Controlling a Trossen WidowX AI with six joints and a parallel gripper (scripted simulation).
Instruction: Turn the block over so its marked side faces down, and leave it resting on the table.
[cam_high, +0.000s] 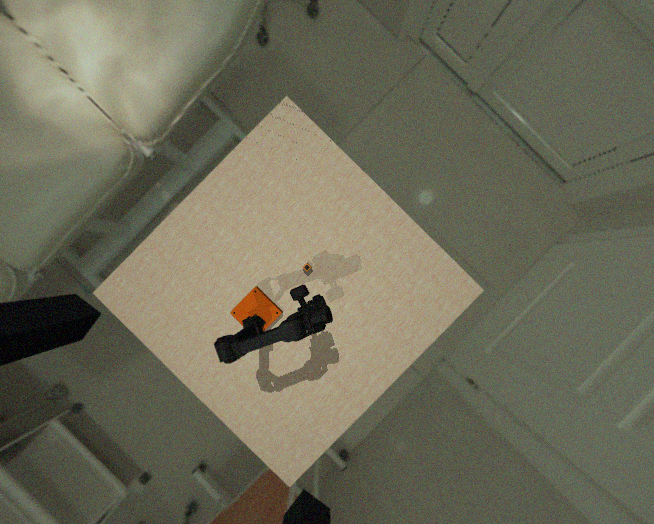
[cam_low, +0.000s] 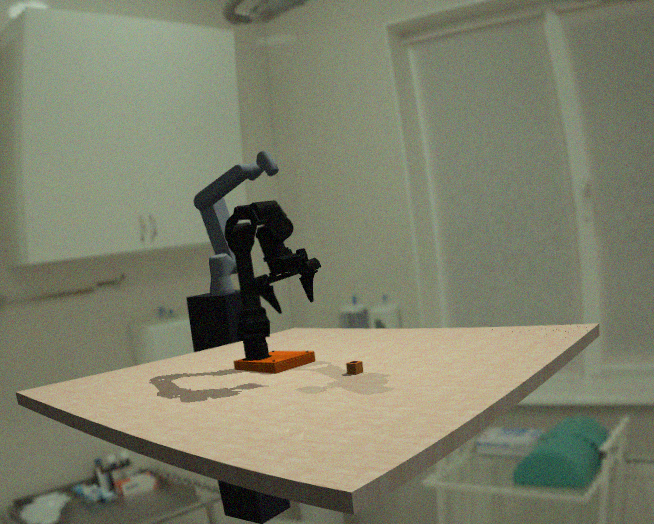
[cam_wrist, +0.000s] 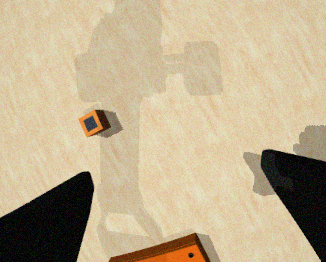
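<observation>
My gripper tip is 9 cm short of the block, 11 cm to the right of it and 17 cm above it.
</observation>
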